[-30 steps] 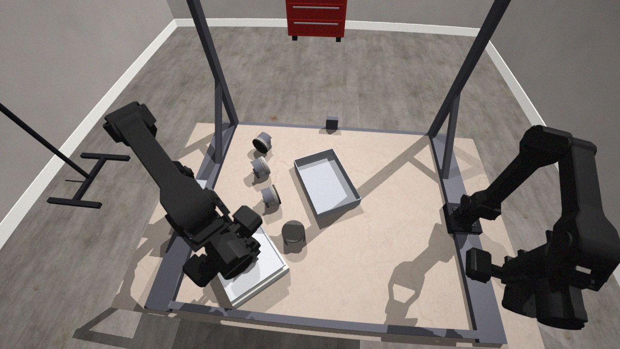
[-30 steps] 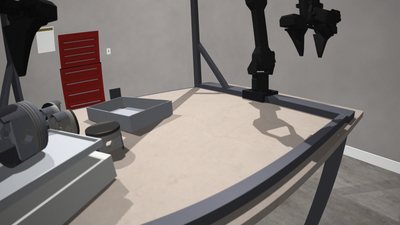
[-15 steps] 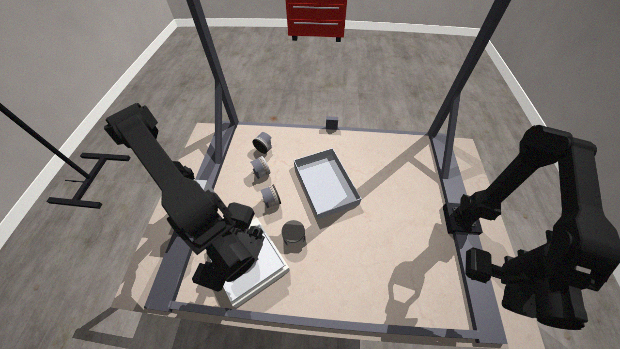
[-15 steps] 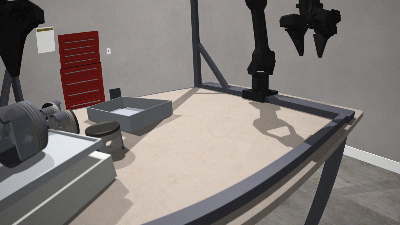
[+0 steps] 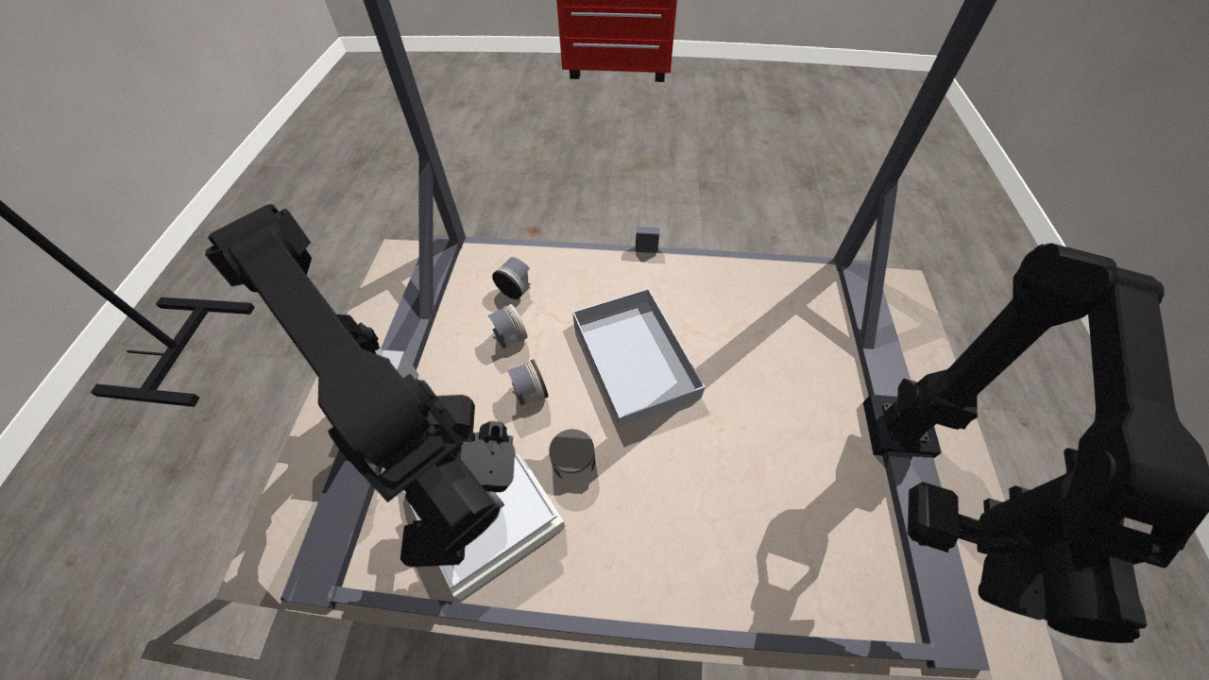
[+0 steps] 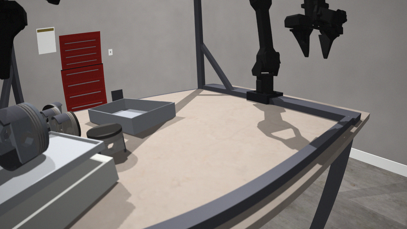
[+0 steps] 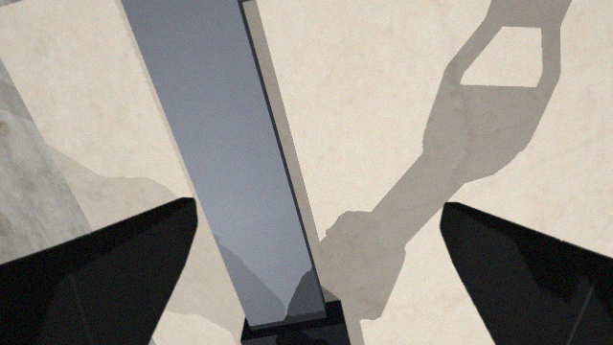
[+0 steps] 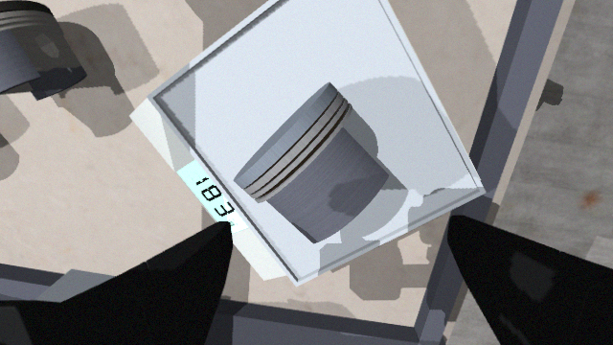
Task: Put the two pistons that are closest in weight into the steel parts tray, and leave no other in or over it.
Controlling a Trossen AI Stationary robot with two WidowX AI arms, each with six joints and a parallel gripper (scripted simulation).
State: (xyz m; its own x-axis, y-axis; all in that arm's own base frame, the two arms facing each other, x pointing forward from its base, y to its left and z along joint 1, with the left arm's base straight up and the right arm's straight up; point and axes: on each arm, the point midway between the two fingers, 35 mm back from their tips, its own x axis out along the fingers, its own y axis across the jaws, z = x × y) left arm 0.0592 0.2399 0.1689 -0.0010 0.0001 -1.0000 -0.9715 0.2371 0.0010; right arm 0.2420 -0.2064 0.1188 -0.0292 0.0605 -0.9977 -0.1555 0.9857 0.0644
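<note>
Right now my right hand is 10 mm past the scale pan and 150 mm above it. The rest, counted from my right hand: scale 20 mm behind, 10 mm to the right, 160 mm below; then steel parts tray 320 mm behind, 210 mm to the left, 190 mm below.
</note>
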